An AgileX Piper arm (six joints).
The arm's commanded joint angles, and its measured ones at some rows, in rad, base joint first. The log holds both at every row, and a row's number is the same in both.
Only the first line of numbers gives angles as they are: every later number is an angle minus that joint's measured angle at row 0.
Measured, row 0: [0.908 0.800 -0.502 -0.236 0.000 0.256]
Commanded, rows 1 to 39: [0.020 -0.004 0.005 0.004 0.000 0.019]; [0.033 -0.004 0.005 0.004 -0.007 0.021]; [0.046 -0.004 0.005 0.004 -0.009 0.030]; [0.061 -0.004 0.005 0.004 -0.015 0.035]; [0.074 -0.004 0.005 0.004 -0.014 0.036]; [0.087 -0.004 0.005 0.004 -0.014 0.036]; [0.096 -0.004 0.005 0.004 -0.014 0.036]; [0.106 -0.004 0.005 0.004 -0.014 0.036]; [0.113 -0.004 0.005 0.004 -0.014 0.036]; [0.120 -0.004 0.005 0.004 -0.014 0.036]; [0.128 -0.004 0.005 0.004 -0.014 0.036]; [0.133 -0.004 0.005 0.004 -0.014 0.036]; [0.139 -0.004 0.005 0.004 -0.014 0.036]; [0.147 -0.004 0.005 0.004 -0.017 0.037]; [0.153 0.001 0.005 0.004 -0.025 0.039]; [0.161 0.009 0.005 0.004 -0.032 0.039]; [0.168 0.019 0.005 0.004 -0.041 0.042]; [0.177 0.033 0.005 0.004 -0.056 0.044]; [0.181 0.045 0.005 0.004 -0.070 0.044]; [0.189 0.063 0.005 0.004 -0.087 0.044]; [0.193 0.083 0.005 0.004 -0.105 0.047]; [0.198 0.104 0.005 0.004 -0.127 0.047]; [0.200 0.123 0.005 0.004 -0.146 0.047]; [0.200 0.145 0.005 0.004 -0.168 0.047]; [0.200 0.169 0.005 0.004 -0.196 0.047]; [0.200 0.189 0.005 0.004 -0.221 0.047]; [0.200 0.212 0.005 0.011 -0.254 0.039]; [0.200 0.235 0.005 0.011 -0.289 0.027]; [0.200 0.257 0.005 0.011 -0.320 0.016]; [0.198 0.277 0.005 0.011 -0.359 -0.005]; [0.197 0.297 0.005 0.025 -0.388 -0.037]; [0.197 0.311 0.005 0.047 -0.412 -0.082]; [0.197 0.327 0.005 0.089 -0.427 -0.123]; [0.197 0.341 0.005 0.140 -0.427 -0.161]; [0.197 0.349 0.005 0.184 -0.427 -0.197]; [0.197 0.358 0.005 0.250 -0.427 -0.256]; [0.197 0.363 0.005 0.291 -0.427 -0.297]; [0.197 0.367 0.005 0.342 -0.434 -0.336]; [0.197 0.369 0.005 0.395 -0.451 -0.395]
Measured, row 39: [0.197 0.354 0.000 0.216 -0.403 -0.216]
